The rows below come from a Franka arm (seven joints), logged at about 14 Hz.
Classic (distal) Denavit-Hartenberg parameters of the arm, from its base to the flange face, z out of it. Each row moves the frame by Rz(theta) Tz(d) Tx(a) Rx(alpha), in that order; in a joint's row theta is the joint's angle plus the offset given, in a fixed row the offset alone. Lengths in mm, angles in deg.
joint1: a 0; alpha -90; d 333; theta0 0
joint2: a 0; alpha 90; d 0; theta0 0
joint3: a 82.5; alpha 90; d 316; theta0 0
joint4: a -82.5; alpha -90; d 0; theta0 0
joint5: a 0; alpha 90; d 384; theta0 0
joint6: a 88; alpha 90; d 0; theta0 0
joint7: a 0; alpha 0; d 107; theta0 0
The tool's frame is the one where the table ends.
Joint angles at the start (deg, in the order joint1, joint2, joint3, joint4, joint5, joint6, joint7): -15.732, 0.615, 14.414, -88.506, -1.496, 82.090, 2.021
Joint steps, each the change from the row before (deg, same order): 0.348, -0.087, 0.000, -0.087, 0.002, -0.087, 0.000; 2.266, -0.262, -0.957, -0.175, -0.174, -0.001, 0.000; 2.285, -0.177, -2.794, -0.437, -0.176, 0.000, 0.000; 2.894, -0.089, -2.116, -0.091, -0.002, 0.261, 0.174; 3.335, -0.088, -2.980, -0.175, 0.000, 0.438, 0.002
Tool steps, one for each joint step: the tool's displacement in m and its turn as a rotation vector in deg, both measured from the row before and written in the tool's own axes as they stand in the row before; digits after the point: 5 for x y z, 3 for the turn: -0.00075, -0.00338, 0.00001, -0.065, -0.079, -0.343; -0.00200, -0.01225, -0.00111, -0.398, 0.125, -1.264; -0.00071, 0.00490, 0.00212, -0.167, -0.275, 0.527; -0.00030, -0.00739, -0.00067, -0.105, 0.286, -0.595; 0.00023, -0.00342, -0.00015, -0.037, 0.364, -0.352
